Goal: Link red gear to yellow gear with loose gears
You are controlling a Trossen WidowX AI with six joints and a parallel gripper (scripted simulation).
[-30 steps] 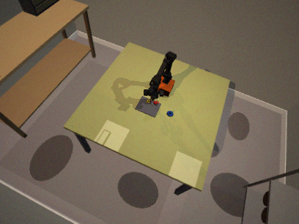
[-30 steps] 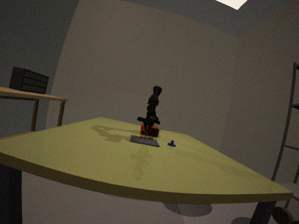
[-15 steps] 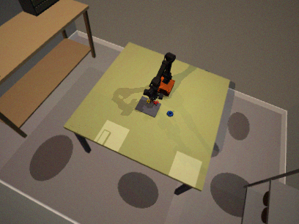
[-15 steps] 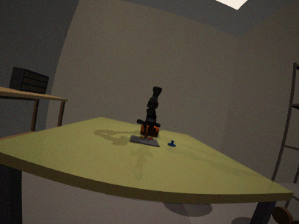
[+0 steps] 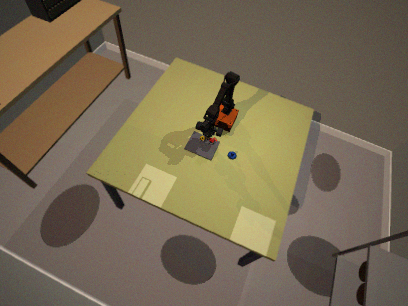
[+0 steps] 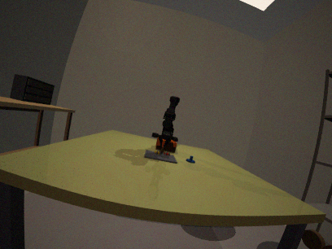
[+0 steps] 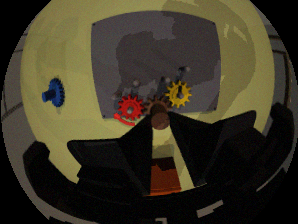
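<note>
Now: gripper tip 40 mm to the right of the red gear and 30 mm above it. From my gripper tip the other things lie so: blue gear (10 mm ahead, 220 mm to the left, 30 mm below); then grey board (70 mm ahead, 40 mm below); then yellow gear (20 mm ahead, 30 mm to the right, 30 mm below).
</note>
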